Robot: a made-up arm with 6 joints.
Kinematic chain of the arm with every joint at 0, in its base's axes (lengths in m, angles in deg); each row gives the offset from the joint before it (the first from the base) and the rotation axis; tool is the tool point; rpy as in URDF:
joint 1: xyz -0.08 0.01 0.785 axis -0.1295 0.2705 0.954
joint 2: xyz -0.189 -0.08 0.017 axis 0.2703 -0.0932 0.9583
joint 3: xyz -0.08 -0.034 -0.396 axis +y
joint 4: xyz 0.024 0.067 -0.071 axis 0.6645 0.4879 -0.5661
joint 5: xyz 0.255 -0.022 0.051 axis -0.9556 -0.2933 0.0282
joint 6: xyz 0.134 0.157 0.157 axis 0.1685 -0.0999 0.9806
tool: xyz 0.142 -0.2 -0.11 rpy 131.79 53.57 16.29
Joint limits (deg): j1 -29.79..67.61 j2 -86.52..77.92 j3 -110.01..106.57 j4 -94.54..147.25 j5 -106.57..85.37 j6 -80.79..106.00
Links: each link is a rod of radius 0.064 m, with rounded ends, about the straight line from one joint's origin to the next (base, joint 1, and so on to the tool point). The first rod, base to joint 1, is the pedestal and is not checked.
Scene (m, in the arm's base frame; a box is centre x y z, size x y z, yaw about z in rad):
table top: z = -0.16
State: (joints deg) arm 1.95 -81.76 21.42 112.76 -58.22 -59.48
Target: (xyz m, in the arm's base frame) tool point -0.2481 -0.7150 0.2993
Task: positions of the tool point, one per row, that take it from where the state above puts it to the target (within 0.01 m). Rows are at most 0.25 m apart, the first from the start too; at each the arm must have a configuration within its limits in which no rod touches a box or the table.
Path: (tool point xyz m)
1: -0.5991 -0.1929 0.1182
2: -0.5533 -0.4076 0.1641
3: -0.4313 -0.5911 0.2271
4: -0.2481 -0.7150 0.2993

